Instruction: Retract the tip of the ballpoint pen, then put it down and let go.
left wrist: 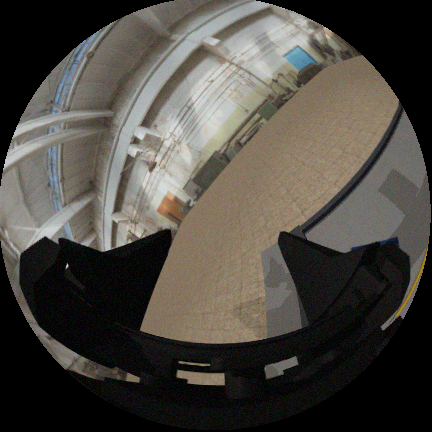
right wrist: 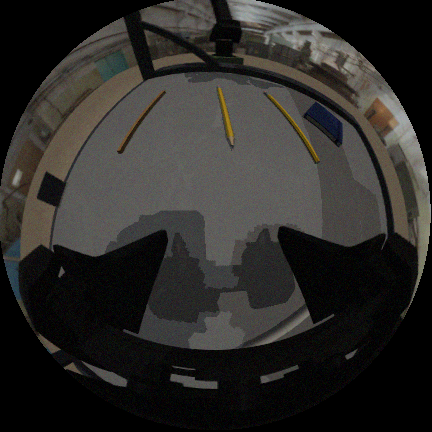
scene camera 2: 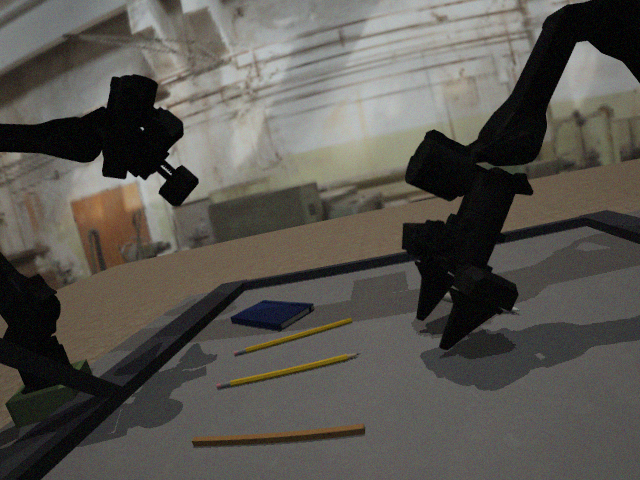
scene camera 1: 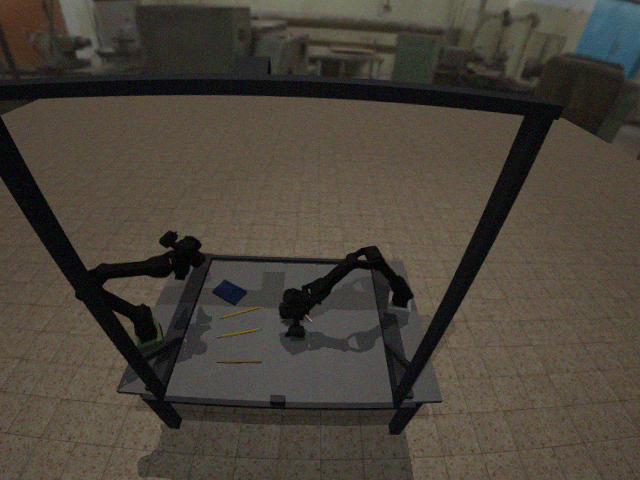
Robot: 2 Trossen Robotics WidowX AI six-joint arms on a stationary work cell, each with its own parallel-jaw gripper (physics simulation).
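Where they show: left gripper, fingertip midpoint: [left wrist: 226, 236] [scene camera 2: 163, 166]; right gripper, fingertip midpoint: [right wrist: 223, 234] [scene camera 2: 430, 333] [scene camera 1: 283, 327]; left arm's base at its link origin: [right wrist: 223, 55] [scene camera 1: 148, 334]; right arm's base at its link origin: [scene camera 1: 399, 301].
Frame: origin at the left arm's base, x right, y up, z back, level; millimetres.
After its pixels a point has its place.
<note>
The ballpoint pen [scene camera 1: 308, 318] {x 216, y -30, z -635 mm} [scene camera 2: 509, 310] [right wrist: 285, 327] {x 181, y -30, z -629 mm} is thin and pale grey-white, and lies on the grey table in the middle of scene camera 1. My right gripper [scene camera 2: 432, 332] {x 208, y -26, z -518 mm} [right wrist: 223, 234] {x 208, y -26, z -518 mm} is open and empty, low over the table with fingertips pointing down. In the right wrist view the pen shows at the bottom, between the finger bases, partly hidden by the gripper body and one finger. In scene camera 2 its pointed end sticks out behind a finger. My left gripper [left wrist: 226, 236] {x -178, y 282, z -259 mm} is open and empty, raised near the table's far left corner in scene camera 1.
Two yellow pencils [scene camera 2: 294, 336] {x 42, y -34, z -385 mm} [scene camera 2: 289, 370] {x 143, y -34, z -347 mm} and an orange-brown stick [scene camera 2: 279, 436] {x 268, y -33, z -301 mm} lie left of my right gripper in scene camera 2. A dark blue book [scene camera 1: 229, 291] {x -94, y -28, z -380 mm} [scene camera 2: 271, 314] {x -74, y -28, z -377 mm} lies beyond them. Dark frame posts [scene camera 1: 478, 248] {x 701, y 726, z -717 mm} [scene camera 1: 43, 217] {x 266, y 760, z -3 mm} rise at the table's sides.
</note>
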